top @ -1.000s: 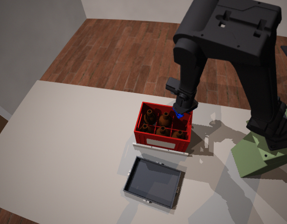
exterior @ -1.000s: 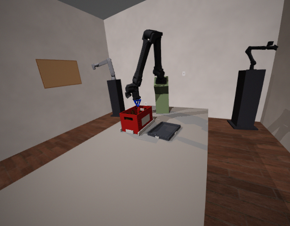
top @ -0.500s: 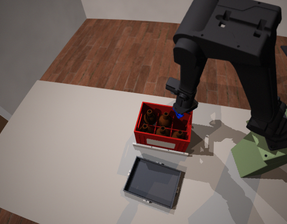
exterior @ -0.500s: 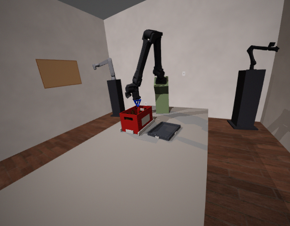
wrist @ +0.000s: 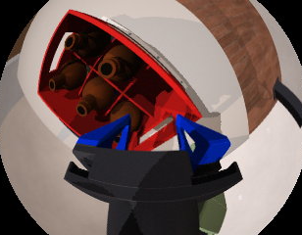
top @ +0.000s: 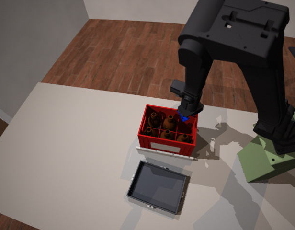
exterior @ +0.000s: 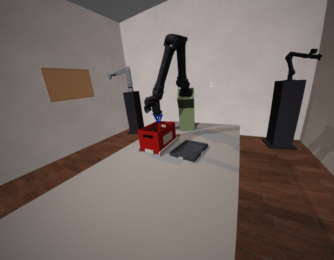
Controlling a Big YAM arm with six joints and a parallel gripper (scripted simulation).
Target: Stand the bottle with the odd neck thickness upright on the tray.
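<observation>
My gripper is now 90 mm short of the crate, 30 mm to the right of it and 110 mm above it. Round my hand: dark grey tray (150 mm ahead, 300 mm to the left, 180 mm below); then brown bottle (190 mm ahead, 60 mm to the left, 100 mm below).
</observation>
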